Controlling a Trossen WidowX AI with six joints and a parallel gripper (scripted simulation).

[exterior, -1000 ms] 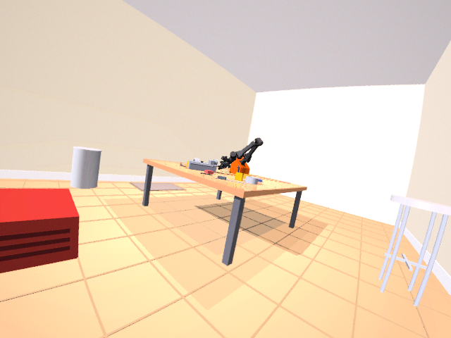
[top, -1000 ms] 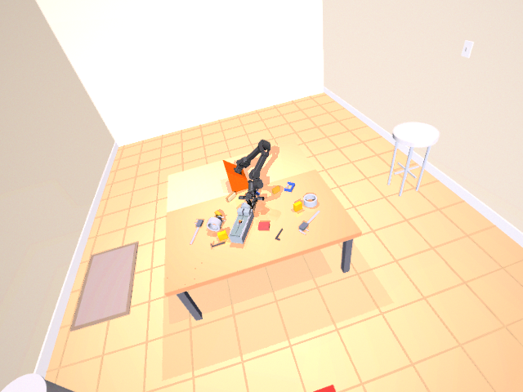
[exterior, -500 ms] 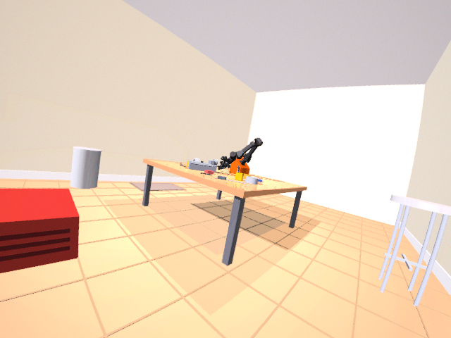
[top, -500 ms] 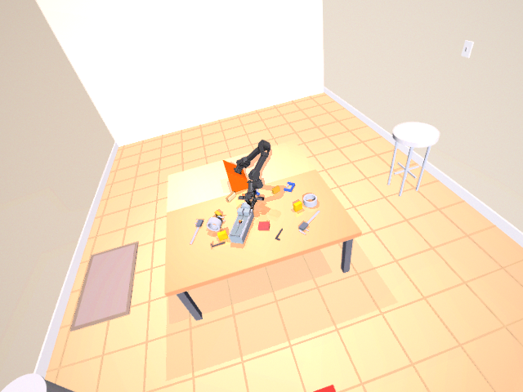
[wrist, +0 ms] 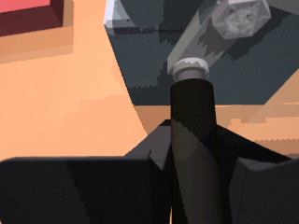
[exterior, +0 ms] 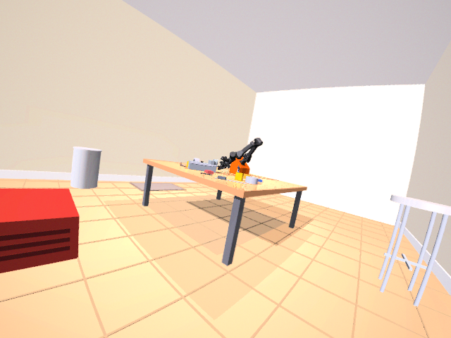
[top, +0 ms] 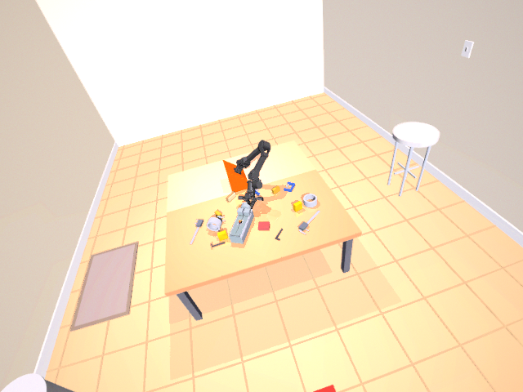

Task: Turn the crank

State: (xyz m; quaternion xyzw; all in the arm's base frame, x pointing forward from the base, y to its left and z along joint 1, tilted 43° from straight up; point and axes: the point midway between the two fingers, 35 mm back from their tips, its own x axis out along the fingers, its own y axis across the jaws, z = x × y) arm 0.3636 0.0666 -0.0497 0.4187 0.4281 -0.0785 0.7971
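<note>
Right now my gripper tip is 2 cm past the dark crank handle, 1 cm to the right of it and 3 cm below it. Round my gripper tip: red pointer (14 cm ahead, 10 cm to the right, 5 cm above); red block (18 cm ahead, 6 cm to the left, 2 cm below).
</note>
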